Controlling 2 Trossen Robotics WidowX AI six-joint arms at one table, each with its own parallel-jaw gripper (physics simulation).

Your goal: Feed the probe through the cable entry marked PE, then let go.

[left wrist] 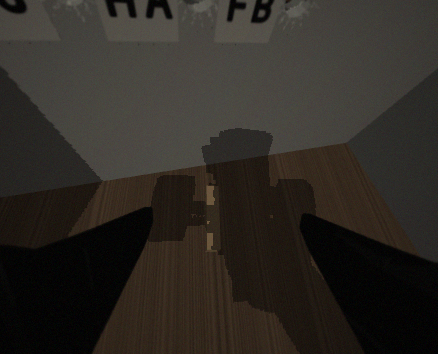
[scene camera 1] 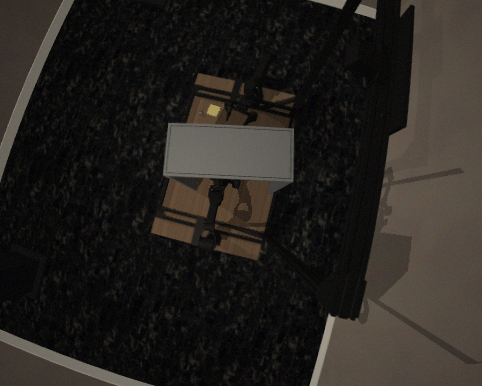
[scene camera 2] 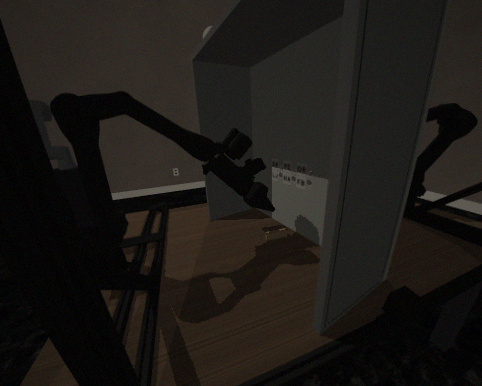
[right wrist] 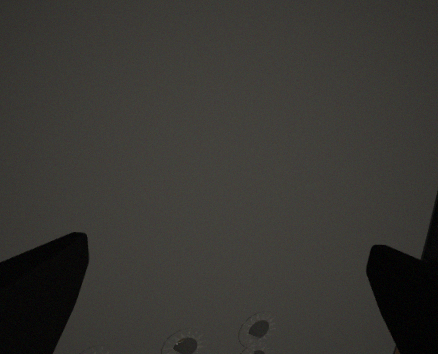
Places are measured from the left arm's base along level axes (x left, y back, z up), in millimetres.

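Pixels of known places: left gripper, fingertip midpoint: (left wrist: 227, 217) (scene camera 2: 268, 205); right gripper, fingertip midpoint: (scene camera 1: 234, 124) (right wrist: 231, 254); right arm's base, link origin: (scene camera 1: 255, 101).
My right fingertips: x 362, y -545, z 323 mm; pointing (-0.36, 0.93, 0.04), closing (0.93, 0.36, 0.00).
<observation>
For each thing: its top centre in the pictures, then the offset to it from my right fingertips. "spot": a spot on its surface instead.
- thin tan bar, top centre: (left wrist: 213, 215) (scene camera 2: 276, 231) dx -121, dy +154, dz -319 mm
- PE label, surface spot: (scene camera 2: 287, 166) spot: dx -43, dy +124, dz -127 mm
- grey enclosure, top centre: (scene camera 2: 272, 19) (scene camera 1: 229, 151) dx -143, dy +164, dz +220 mm
- HA, surface spot: (left wrist: 140, 9) spot: dx -42, dy +125, dz -171 mm
- FB, surface spot: (left wrist: 250, 12) spot: dx -87, dy +84, dz -170 mm
- yellow square, surface spot: (scene camera 1: 213, 110) spot: dx +296, dy -70, dz -332 mm
A thin tan bar (scene camera 2: 283, 229) (left wrist: 210, 194), likely the probe, lies on the wooden board inside the grey enclosure, partly in the arm's shadow. The PE label (scene camera 2: 287, 166) is in the upper row on the inner panel in scene camera 2; it does not show in the left wrist view. My left gripper (scene camera 2: 271, 209) (left wrist: 227, 217) is open and empty above the bar, which shows between its fingers in the left wrist view. In scene camera 1 the enclosure hides its fingertips. My right gripper (scene camera 1: 239, 117) (right wrist: 231, 254) is open and empty on the panel's other side, facing holes at the bottom of its wrist view.
The grey enclosure (scene camera 1: 230, 152) (scene camera 2: 380, 175) stands between the arms, with side walls and a top. HA (left wrist: 140, 9) and FB (left wrist: 250, 12) labels sit beside holes. A yellow square (scene camera 1: 213, 110) lies near the right gripper. Dark frame bars (scene camera 1: 185, 216) cross the board.
</observation>
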